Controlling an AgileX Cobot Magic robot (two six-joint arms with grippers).
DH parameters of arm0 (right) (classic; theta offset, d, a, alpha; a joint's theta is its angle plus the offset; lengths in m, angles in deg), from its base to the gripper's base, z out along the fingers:
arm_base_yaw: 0 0.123 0 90
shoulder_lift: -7.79 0 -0.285 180
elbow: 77.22 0 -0.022 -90
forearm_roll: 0 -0.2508 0 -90
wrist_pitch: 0 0 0.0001 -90
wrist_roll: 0 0.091 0 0
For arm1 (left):
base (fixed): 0 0 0 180
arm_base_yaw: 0 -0.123 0 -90
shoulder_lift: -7.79 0 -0.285 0
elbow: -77.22 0 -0.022 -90
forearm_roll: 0 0.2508 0 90
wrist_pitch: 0 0 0.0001 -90
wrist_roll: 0 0.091 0 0
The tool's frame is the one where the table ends.
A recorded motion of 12 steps. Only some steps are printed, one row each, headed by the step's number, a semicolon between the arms.
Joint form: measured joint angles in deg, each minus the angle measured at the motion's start. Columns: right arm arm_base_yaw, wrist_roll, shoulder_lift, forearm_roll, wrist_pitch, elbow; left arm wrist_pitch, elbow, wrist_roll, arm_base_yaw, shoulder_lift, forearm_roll.
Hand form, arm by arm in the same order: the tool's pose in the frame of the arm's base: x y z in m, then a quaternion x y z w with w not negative. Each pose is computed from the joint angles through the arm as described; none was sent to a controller.
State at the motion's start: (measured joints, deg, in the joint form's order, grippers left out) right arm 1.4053 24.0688 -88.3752 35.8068 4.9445 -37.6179; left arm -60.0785 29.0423 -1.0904 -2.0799 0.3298 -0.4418
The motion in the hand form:
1: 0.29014 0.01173 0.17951 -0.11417 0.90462 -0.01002 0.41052; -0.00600 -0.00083 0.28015 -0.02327 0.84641 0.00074 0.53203
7: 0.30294 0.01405 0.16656 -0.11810 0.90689 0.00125 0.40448; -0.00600 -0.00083 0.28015 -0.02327 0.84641 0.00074 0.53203
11: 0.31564 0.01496 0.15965 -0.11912 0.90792 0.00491 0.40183; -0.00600 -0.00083 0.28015 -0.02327 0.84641 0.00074 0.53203
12: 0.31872 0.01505 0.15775 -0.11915 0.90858 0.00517 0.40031; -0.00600 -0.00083 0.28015 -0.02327 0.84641 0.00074 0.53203
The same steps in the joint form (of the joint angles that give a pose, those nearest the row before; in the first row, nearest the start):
1: -0.14 -0.02 -0.55 -0.02 0.86 0.00; 0.00 0.00 0.00 0.00 0.00 0.00
7: -0.14 -0.05 -4.98 -0.01 3.08 -1.77; 0.00 0.00 0.00 0.00 0.00 0.00
11: -0.14 -0.04 -8.28 0.00 3.76 -4.15; 0.00 0.00 0.00 0.00 0.00 0.00
12: -0.14 -0.04 -9.09 0.00 3.78 -4.76; 0.00 0.00 0.00 0.00 0.00 0.00

